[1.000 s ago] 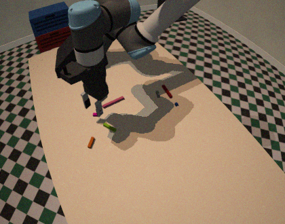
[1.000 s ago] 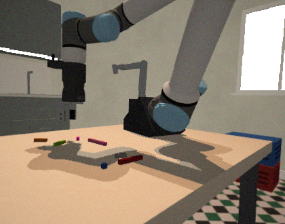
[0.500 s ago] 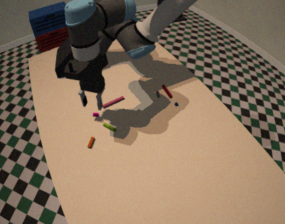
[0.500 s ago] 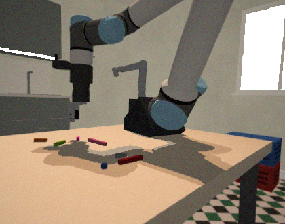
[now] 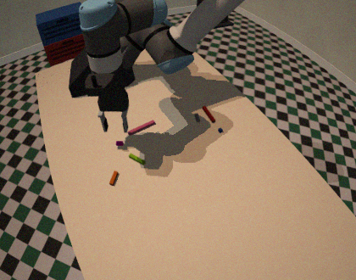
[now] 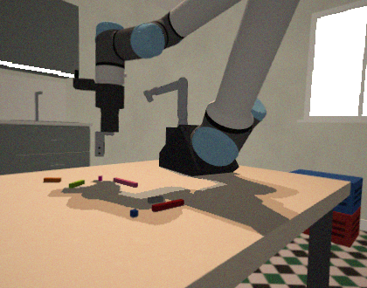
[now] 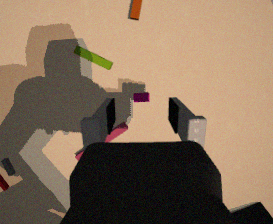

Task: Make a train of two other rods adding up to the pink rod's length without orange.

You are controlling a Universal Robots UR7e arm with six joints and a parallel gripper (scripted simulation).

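Now: hand 8 cm above the magenta rod. From my hand the other things lie so: lime rod: 8 cm below, 7 cm ahead, 2 cm to the left; then pink rod: 8 cm to the left, 8 cm below, 2 cm behind; then orange rod: 10 cm ahead, 8 cm below, 6 cm to the right.
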